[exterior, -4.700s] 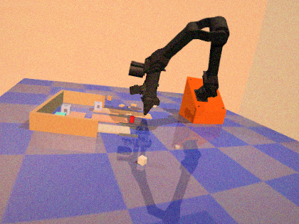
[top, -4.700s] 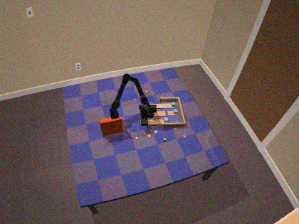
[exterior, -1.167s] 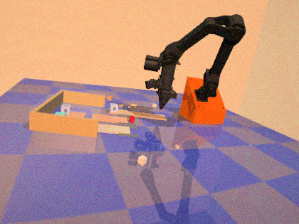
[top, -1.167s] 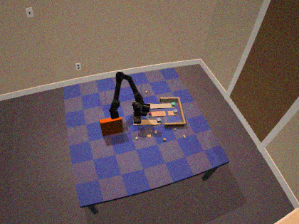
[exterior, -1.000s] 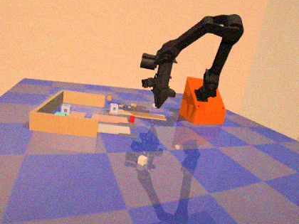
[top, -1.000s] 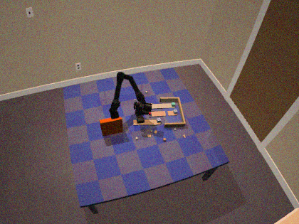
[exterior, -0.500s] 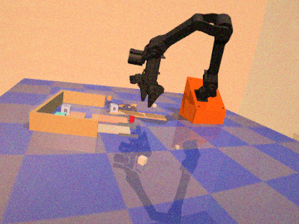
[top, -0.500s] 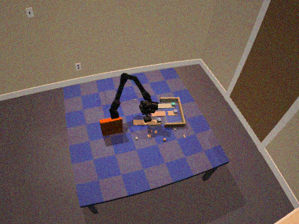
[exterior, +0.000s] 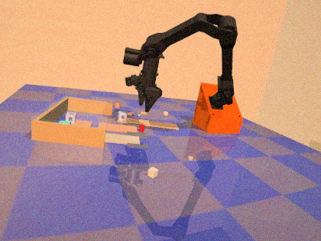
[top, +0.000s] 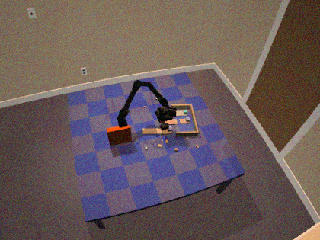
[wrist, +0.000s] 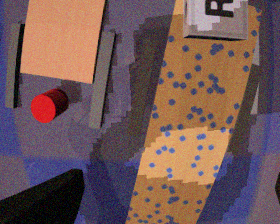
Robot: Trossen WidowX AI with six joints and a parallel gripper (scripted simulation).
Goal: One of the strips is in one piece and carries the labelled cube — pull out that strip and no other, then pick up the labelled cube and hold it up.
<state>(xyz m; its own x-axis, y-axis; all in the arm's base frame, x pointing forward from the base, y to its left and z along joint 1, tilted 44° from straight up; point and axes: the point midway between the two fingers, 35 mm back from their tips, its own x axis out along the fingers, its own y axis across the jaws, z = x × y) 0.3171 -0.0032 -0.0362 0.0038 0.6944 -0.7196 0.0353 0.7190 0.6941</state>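
My gripper tip is 110 mm short of the peach strip, 70 mm to the right of it and 60 mm above it. The rest, counted from my gripper tip: red cylinder 80 mm to the left, 50 mm below, 20 mm ahead.
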